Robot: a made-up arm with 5 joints.
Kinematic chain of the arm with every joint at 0, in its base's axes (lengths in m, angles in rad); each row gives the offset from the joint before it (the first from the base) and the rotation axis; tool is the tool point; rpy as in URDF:
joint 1: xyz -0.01 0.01 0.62 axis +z
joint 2: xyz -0.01 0 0.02 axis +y
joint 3: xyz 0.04 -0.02 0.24 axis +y
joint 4: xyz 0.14 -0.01 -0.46 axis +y
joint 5: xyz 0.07 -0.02 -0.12 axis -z
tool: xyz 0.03 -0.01 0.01 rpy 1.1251 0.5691 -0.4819
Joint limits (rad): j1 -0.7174..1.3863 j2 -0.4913..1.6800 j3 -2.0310..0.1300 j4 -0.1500..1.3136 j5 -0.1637..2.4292
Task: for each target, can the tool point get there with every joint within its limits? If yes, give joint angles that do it. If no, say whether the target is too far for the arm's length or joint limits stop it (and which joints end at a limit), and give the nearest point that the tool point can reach.
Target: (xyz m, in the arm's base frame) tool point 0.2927 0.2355 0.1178
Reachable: yes | joints 0.8411 1.2658 -1.3650 0.9224 1.8898
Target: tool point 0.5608 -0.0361 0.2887
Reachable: yes | joints 0.0600 0.8589 -1.3272 0.8192 0.9520
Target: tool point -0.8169 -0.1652 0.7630
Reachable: no: joint limits stop it (at a limit: joint 2, joint 3) | nearest point -0.4001 -0.0747 0.6007 | short by 0.456 m
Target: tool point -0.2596 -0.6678 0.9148
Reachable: no: joint limits stop it (at a limit: joint 2, joint 3) | nearest point -0.1401 -0.3433 0.6406 | short by 0.441 m
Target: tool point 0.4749 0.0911 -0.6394
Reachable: no: too far | nearest point 0.3463 0.0696 -0.0421 | short by 0.611 m
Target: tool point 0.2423 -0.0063 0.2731
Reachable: yes | joints 0.2502 0.3890 -0.4720 1.1463 0.7863
